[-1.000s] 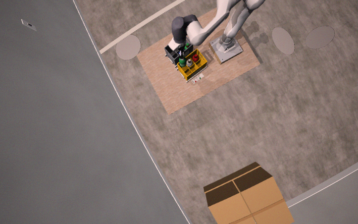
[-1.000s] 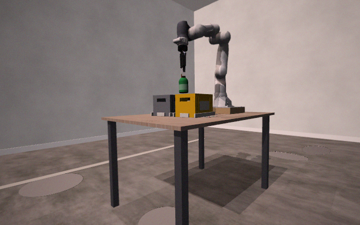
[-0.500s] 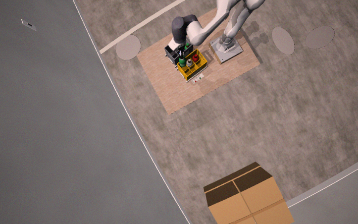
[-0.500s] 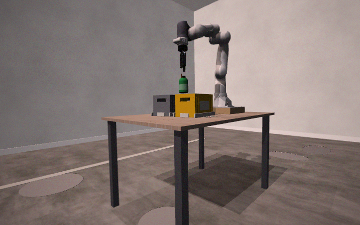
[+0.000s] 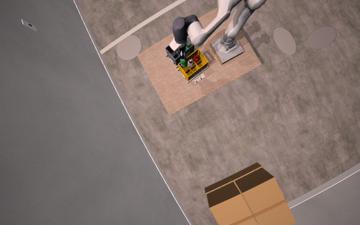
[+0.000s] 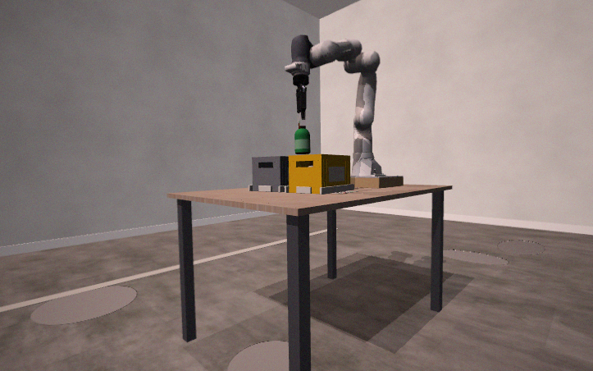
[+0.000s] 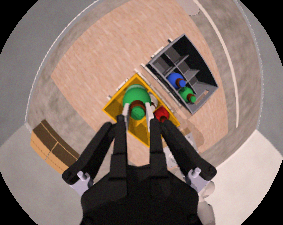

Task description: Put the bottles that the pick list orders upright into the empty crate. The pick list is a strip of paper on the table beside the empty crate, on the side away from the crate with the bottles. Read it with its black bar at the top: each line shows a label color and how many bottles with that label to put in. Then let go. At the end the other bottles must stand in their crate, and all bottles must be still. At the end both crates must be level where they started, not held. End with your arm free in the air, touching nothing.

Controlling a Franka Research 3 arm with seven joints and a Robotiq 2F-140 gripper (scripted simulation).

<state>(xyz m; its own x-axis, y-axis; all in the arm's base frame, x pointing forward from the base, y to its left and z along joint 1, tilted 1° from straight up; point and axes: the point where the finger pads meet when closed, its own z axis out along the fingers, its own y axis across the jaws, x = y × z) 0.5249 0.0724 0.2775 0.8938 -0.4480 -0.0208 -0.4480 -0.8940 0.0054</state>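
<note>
Now: hand 26 cm above the white bottle, 8 cm past it and 2 cm to the left of it. The rest, counted from my hand: blue bottle (26 cm below, 17 cm to the right, 5 cm behind); then yellow crate (26 cm below, 10 cm behind, 2 cm to the left); then red bottle (26 cm below, 17 cm behind, 4 cm to the right).
</note>
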